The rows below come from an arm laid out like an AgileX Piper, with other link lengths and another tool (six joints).
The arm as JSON. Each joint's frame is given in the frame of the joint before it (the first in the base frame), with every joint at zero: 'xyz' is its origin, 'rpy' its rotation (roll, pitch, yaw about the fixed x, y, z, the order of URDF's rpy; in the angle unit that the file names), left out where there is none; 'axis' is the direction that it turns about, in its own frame. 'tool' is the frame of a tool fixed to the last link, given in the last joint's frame.
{
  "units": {
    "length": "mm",
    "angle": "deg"
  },
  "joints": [
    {
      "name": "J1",
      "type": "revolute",
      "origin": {
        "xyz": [
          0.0,
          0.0,
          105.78
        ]
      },
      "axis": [
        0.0,
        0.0,
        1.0
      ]
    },
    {
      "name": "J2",
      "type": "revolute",
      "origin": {
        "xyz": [
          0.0,
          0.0,
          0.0
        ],
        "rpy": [
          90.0,
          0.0,
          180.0
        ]
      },
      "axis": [
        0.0,
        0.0,
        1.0
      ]
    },
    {
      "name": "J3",
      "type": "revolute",
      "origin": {
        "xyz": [
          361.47,
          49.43,
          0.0
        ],
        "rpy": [
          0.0,
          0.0,
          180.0
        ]
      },
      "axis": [
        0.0,
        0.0,
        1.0
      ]
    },
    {
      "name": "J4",
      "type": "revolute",
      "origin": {
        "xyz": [
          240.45,
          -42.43,
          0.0
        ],
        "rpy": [
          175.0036,
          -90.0,
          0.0
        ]
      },
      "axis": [
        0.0,
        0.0,
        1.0
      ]
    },
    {
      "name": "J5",
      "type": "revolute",
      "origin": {
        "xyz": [
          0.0,
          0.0,
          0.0
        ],
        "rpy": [
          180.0,
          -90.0,
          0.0
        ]
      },
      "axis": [
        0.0,
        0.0,
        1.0
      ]
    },
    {
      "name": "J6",
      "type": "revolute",
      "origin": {
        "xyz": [
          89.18,
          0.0,
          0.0
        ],
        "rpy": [
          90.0,
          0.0,
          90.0
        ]
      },
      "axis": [
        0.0,
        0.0,
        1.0
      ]
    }
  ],
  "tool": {
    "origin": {
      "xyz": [
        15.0,
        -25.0,
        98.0
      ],
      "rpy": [
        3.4,
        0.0,
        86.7
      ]
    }
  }
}
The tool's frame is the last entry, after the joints.
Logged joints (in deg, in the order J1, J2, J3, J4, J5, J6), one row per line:
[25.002, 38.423, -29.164, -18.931, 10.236, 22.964]
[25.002, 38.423, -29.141, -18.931, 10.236, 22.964]
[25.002, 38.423, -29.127, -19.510, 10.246, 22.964]
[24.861, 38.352, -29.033, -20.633, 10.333, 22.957]
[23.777, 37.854, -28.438, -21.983, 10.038, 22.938]
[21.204, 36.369, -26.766, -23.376, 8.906, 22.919]
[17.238, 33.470, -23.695, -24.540, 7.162, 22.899]
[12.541, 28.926, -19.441, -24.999, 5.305, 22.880]
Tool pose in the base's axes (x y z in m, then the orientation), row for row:
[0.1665, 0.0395, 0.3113, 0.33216, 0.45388, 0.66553, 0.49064]
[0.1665, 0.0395, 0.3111, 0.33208, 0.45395, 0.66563, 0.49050]
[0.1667, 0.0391, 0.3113, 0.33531, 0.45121, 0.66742, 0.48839]
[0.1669, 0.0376, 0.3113, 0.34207, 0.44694, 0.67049, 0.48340]
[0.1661, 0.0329, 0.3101, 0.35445, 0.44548, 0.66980, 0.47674]
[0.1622, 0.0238, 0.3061, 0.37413, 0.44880, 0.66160, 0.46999]
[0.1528, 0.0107, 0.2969, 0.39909, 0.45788, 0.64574, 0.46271]
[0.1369, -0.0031, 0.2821, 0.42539, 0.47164, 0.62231, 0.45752]
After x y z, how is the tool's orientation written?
As a quaternion, w x y z.
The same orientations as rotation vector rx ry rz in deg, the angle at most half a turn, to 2 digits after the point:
[67.95, 99.63, 73.45]
[67.96, 99.65, 73.43]
[67.44, 99.76, 73.00]
[66.59, 99.89, 72.02]
[65.97, 99.19, 70.60]
[65.85, 97.07, 68.95]
[66.39, 93.64, 67.10]
[67.57, 89.15, 65.54]

